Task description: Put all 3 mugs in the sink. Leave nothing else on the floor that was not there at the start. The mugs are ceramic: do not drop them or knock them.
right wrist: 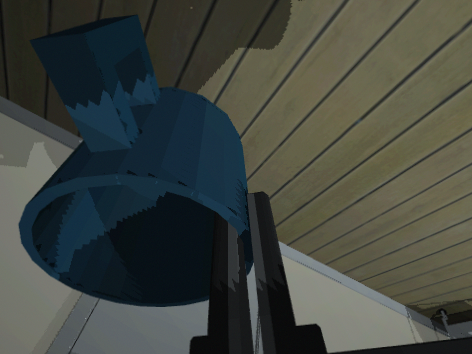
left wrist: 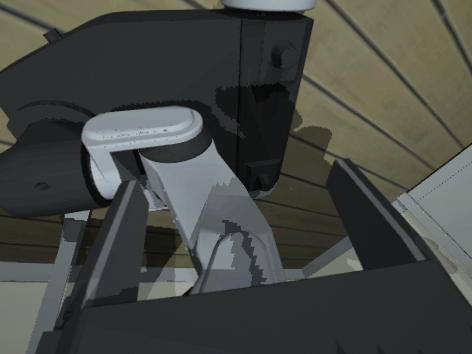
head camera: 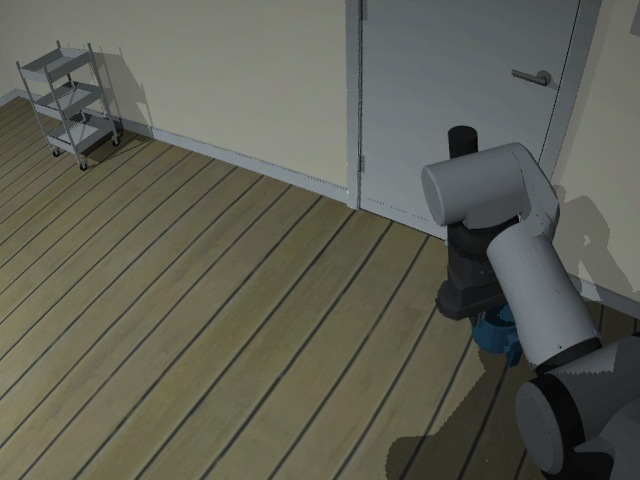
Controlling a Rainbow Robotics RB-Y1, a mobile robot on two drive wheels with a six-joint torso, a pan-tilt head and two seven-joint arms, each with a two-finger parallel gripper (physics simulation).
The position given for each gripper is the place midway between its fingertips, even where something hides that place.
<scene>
In view: the left gripper [left wrist: 239, 181], the right gripper [head camera: 477, 320], a grey door [head camera: 409, 78] and a wheeled metal shelf cart [head camera: 75, 135].
The right gripper is seen too in the right wrist view [right wrist: 243, 207].
</scene>
